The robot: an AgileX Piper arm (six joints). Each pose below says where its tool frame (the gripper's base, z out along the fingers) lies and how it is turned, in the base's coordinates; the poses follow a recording.
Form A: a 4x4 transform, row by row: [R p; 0 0 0 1], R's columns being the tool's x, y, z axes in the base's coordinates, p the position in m. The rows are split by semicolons.
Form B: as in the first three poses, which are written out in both.
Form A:
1: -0.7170, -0.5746, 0.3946, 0.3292; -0.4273, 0.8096, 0.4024, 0.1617; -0.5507, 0.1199, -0.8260, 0.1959; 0, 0, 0, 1
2: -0.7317, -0.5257, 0.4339, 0.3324; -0.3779, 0.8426, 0.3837, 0.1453; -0.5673, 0.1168, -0.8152, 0.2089; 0, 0, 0, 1
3: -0.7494, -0.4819, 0.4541, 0.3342; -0.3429, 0.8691, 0.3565, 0.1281; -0.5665, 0.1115, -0.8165, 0.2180; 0, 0, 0, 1
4: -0.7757, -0.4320, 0.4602, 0.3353; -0.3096, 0.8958, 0.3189, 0.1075; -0.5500, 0.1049, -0.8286, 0.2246; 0, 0, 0, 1
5: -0.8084, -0.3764, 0.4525, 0.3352; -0.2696, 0.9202, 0.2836, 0.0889; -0.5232, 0.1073, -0.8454, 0.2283; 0, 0, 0, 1
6: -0.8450, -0.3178, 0.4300, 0.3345; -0.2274, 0.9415, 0.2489, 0.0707; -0.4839, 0.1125, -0.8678, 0.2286; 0, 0, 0, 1
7: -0.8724, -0.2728, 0.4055, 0.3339; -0.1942, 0.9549, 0.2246, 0.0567; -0.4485, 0.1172, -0.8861, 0.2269; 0, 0, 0, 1
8: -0.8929, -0.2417, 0.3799, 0.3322; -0.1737, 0.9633, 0.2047, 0.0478; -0.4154, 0.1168, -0.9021, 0.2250; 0, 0, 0, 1
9: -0.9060, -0.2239, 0.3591, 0.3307; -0.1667, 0.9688, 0.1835, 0.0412; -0.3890, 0.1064, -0.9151, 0.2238; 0, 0, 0, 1
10: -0.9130, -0.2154, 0.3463, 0.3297; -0.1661, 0.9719, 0.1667, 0.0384; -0.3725, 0.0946, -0.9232, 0.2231; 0, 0, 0, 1
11: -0.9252, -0.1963, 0.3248, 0.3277; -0.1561, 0.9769, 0.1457, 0.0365; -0.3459, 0.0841, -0.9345, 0.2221; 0, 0, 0, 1
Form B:
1:
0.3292, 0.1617, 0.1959
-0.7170, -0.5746, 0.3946
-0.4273, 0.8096, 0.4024
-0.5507, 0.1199, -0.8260

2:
0.3324, 0.1453, 0.2089
-0.7317, -0.5257, 0.4339
-0.3779, 0.8426, 0.3837
-0.5673, 0.1168, -0.8152

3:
0.3342, 0.1281, 0.2180
-0.7494, -0.4819, 0.4541
-0.3429, 0.8691, 0.3565
-0.5665, 0.1115, -0.8165

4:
0.3353, 0.1075, 0.2246
-0.7757, -0.4320, 0.4602
-0.3096, 0.8958, 0.3189
-0.5500, 0.1049, -0.8286

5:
0.3352, 0.0889, 0.2283
-0.8084, -0.3764, 0.4525
-0.2696, 0.9202, 0.2836
-0.5232, 0.1073, -0.8454

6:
0.3345, 0.0707, 0.2286
-0.8450, -0.3178, 0.4300
-0.2274, 0.9415, 0.2489
-0.4839, 0.1125, -0.8678

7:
0.3339, 0.0567, 0.2269
-0.8724, -0.2728, 0.4055
-0.1942, 0.9549, 0.2246
-0.4485, 0.1172, -0.8861

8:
0.3322, 0.0478, 0.2250
-0.8929, -0.2417, 0.3799
-0.1737, 0.9633, 0.2047
-0.4154, 0.1168, -0.9021

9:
0.3307, 0.0412, 0.2238
-0.9060, -0.2239, 0.3591
-0.1667, 0.9688, 0.1835
-0.3890, 0.1064, -0.9151

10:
0.3297, 0.0384, 0.2231
-0.9130, -0.2154, 0.3463
-0.1661, 0.9719, 0.1667
-0.3725, 0.0946, -0.9232

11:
0.3277, 0.0365, 0.2221
-0.9252, -0.1963, 0.3248
-0.1561, 0.9769, 0.1457
-0.3459, 0.0841, -0.9345

